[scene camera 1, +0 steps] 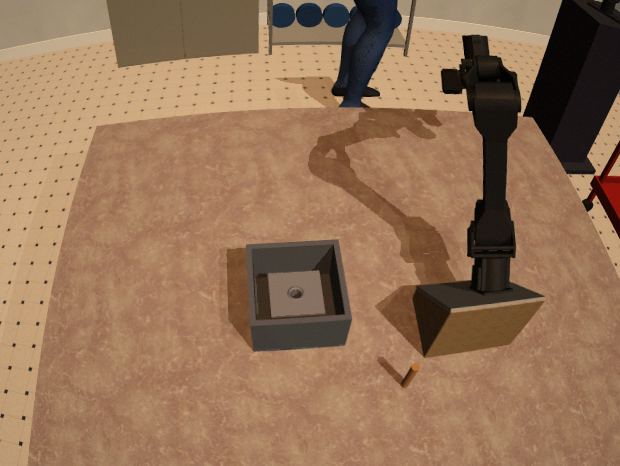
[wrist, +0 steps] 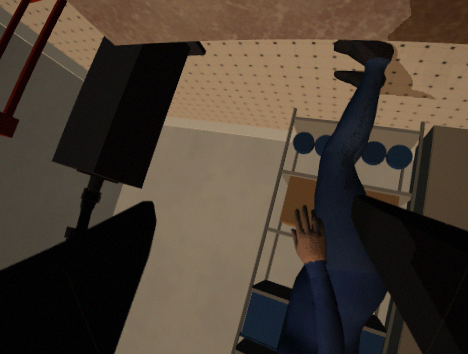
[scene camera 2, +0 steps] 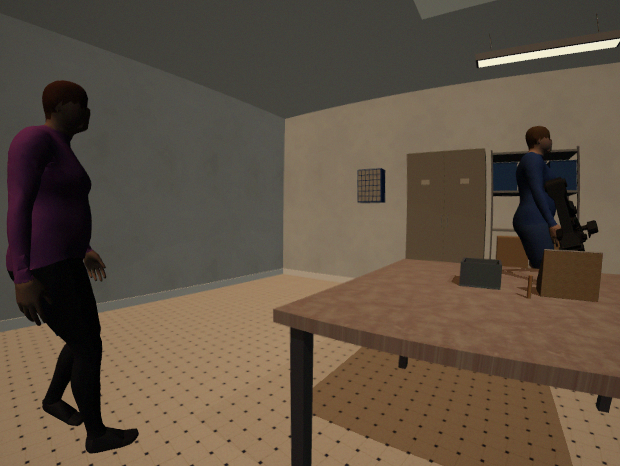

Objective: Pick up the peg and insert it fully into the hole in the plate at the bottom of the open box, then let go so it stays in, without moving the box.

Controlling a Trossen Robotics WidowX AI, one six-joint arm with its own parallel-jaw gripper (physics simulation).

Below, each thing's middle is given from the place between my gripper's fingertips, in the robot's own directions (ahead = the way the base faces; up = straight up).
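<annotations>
As for the grey box [scene camera 1: 331, 330], my hand is 14 cm above it, 47 cm to the right of it and 50 cm short of it. The light plate [scene camera 1: 291, 294] is 15 cm below my hand, 50 cm ahead of it and 47 cm to the left of it.
</annotations>
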